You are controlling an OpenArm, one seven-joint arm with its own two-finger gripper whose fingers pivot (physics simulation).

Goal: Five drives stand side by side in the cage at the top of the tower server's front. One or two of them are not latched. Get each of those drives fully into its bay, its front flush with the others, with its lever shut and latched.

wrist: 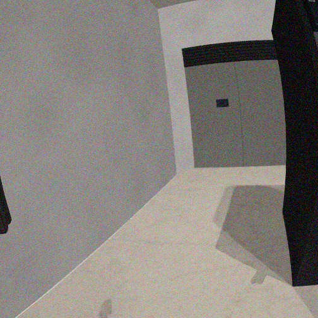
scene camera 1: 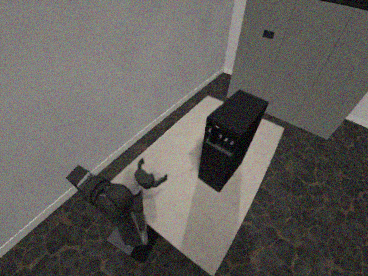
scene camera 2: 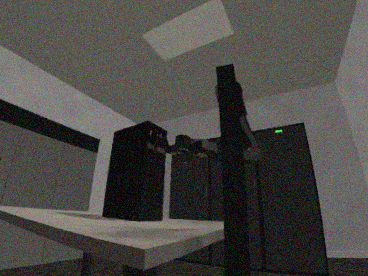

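Note:
The black tower server [scene camera 1: 240, 117] [scene camera 2: 132, 175] [wrist: 302, 150] stands upright on the table. Its drive cage [scene camera 1: 220, 138] [scene camera 2: 158, 134] is at the top of the front, with several small pale marks in a row. The picture is too dark and grainy to tell which lever stands out or whether a drive sits proud. My gripper [scene camera 1: 153, 169] is open and empty, with its fingers spread wide. It is in front of the tower and apart from it in the scene camera 1 view. In the wrist view one dark finger shows at the left edge, and the tower's side is at the right; the drives cannot be made out there.
The pale table [scene camera 1: 262, 160] [scene camera 2: 145, 252] [wrist: 150, 260] carries the tower. A grey wall [scene camera 1: 100, 75] [wrist: 85, 125] runs along one side. Grey cabinets [scene camera 1: 300, 70] [wrist: 215, 137] stand behind the tower. My arm [scene camera 1: 115, 197] rises beside the table's near end; dark cabinets [scene camera 2: 290, 200] stand beyond its post [scene camera 2: 234, 200].

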